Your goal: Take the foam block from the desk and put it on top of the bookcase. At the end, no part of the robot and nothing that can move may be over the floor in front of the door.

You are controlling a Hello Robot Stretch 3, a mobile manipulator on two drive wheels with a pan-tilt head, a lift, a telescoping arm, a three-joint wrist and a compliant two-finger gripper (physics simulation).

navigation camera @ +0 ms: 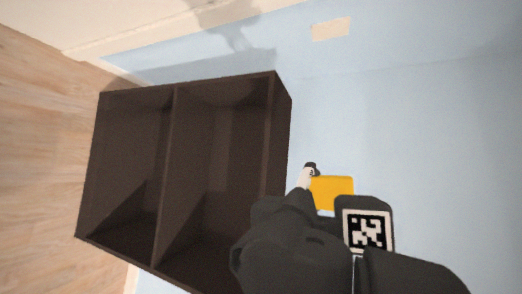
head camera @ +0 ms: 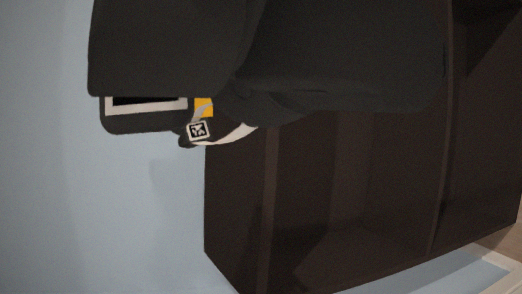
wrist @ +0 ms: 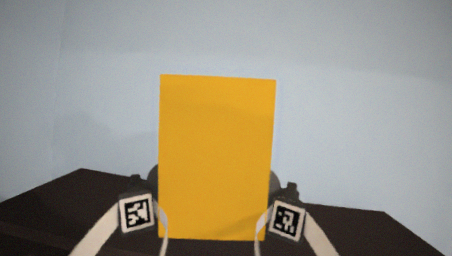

Labels:
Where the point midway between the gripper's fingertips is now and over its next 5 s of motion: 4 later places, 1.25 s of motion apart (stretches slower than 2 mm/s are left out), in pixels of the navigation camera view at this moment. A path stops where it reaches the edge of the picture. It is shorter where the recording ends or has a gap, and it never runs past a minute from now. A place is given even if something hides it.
My gripper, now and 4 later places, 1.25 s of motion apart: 312, 187; 315, 180; 319, 173; 320, 169; 319, 170

